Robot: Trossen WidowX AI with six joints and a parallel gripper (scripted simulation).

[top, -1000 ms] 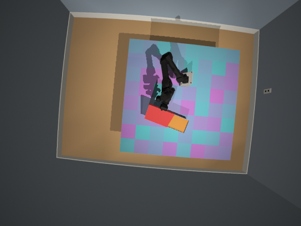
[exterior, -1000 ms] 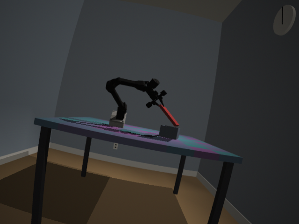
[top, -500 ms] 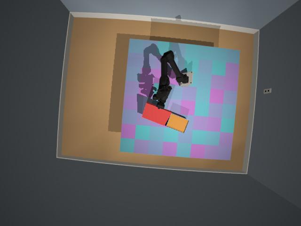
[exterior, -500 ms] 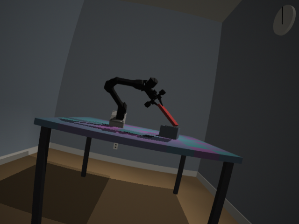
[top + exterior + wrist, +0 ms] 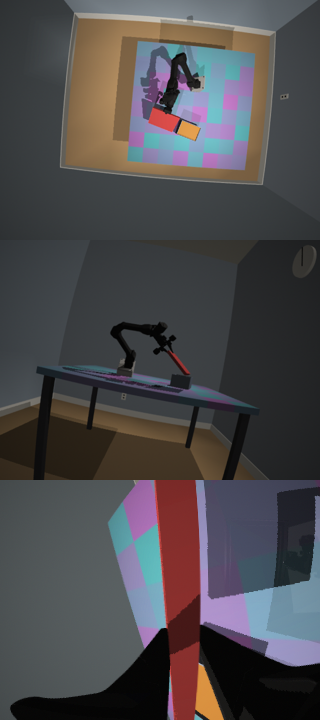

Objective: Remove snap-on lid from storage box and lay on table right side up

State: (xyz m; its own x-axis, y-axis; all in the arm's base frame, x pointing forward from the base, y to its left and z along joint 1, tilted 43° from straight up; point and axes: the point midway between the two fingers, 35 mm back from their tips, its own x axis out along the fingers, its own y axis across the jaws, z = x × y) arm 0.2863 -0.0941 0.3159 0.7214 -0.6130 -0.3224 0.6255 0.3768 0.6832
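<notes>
My gripper tip is 60 mm short of the red lid, 20 mm to the left of it and 50 mm above it. From my gripper tip the other things lie so: grey storage box 150 mm ahead, 250 mm to the left, 190 mm below.
</notes>
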